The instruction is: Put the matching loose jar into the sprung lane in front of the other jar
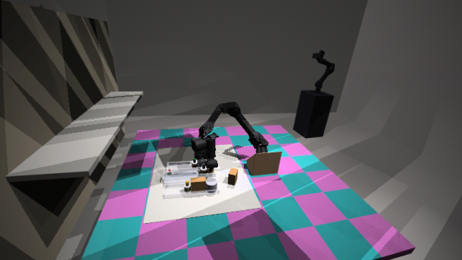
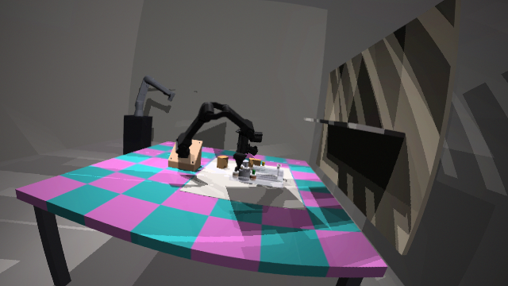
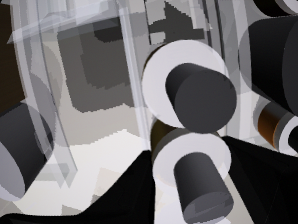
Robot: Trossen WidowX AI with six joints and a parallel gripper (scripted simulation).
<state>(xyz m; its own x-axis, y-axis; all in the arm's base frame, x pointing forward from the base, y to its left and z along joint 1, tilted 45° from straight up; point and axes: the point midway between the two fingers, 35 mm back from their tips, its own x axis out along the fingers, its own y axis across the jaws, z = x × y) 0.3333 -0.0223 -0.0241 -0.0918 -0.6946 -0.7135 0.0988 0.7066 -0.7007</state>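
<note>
My gripper tip is now 11 cm past the tan box and 9 cm to the right of it. The rest, counted from my gripper tip: clear lane rack: 14 cm ahead, 1 cm to the left, 2 cm below.
</note>
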